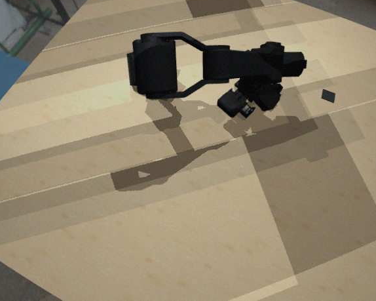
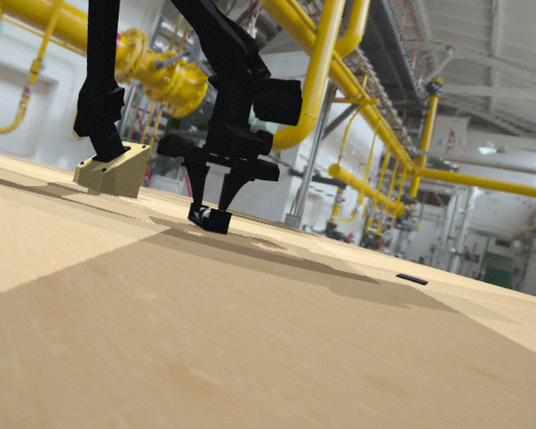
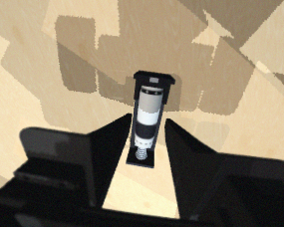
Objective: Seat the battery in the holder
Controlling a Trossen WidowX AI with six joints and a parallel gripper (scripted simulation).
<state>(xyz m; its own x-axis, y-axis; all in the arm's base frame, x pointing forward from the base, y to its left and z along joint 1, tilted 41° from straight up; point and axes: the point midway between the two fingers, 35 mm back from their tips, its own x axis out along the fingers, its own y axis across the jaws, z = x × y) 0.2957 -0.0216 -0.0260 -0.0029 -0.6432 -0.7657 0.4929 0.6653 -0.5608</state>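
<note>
Right now the cylindrical battery is right at my gripper tip. Also, from my gripper tip: flat black square 300 mm ahead, 140 mm to the left, 20 mm below.
</note>
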